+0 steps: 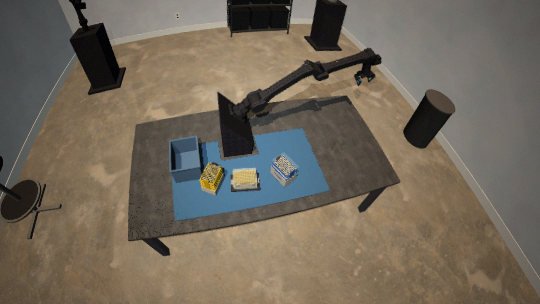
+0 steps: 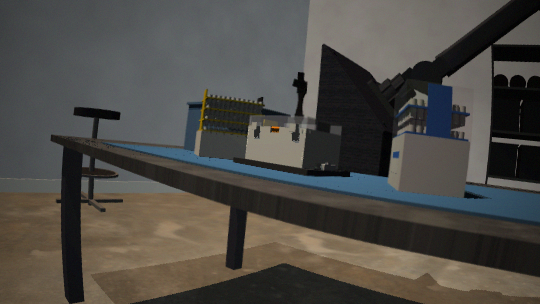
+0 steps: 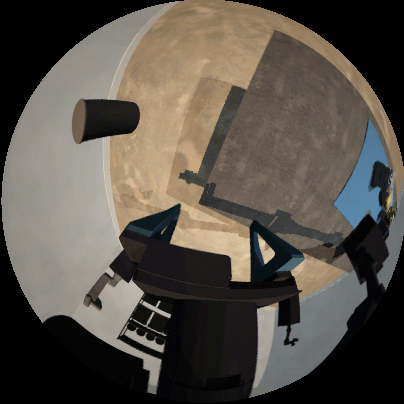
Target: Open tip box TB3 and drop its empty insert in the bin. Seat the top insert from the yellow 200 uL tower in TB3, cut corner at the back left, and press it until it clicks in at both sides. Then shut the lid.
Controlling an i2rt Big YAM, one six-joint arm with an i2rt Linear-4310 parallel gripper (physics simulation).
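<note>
My gripper (image 1: 365, 81) (image 3: 217, 215) is open and empty, far out past the table's back right corner, well away from the boxes. A pale tip box with a clear lid (image 1: 245, 179) (image 2: 276, 144), likely TB3, sits in a dark holder at the middle of the mat. Its lid looks shut, and a yellow insert shows through it. The yellow tower (image 1: 212, 177) (image 2: 231, 116) stands left of the box, its inserts stacked in several layers on a pale base. The blue bin (image 1: 185, 171) (image 2: 192, 127) stands open behind the tower. The label TB3 cannot be read.
A blue tip tower (image 1: 284, 170) (image 2: 440, 112) stands right of the box on the blue mat (image 1: 307, 180). The tall dark arm mount (image 1: 235, 127) (image 2: 350, 115) rises behind the box. A black cylinder (image 1: 429, 119) (image 3: 106, 120) stands on the floor right of the table (image 1: 350, 150).
</note>
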